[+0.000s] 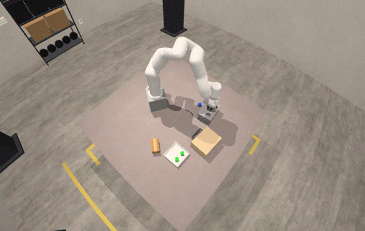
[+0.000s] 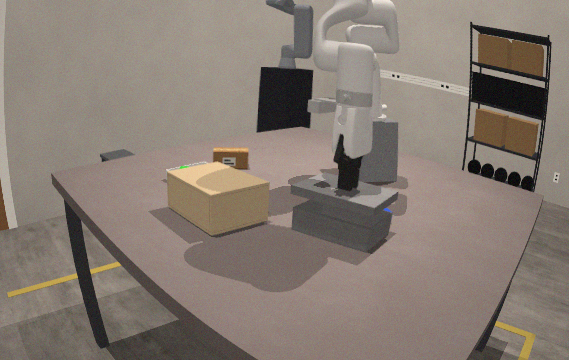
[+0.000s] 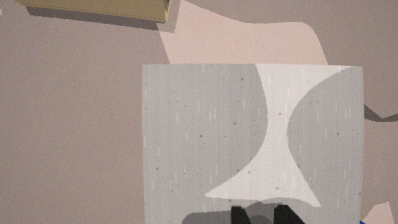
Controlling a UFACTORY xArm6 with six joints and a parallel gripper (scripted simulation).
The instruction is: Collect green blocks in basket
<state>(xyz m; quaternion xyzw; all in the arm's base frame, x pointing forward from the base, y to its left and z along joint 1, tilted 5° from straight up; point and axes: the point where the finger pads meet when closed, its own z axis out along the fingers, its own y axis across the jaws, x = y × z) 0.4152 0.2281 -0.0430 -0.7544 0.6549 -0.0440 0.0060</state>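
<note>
The grey metal lid is 3 cm below my hand. The rest, counted from my hand: metal box 9 cm below; then light wooden cabinet 24 cm to the right, 15 cm ahead, 8 cm below; then blue block 12 cm behind, 10 cm below, 4 cm to the left.
</note>
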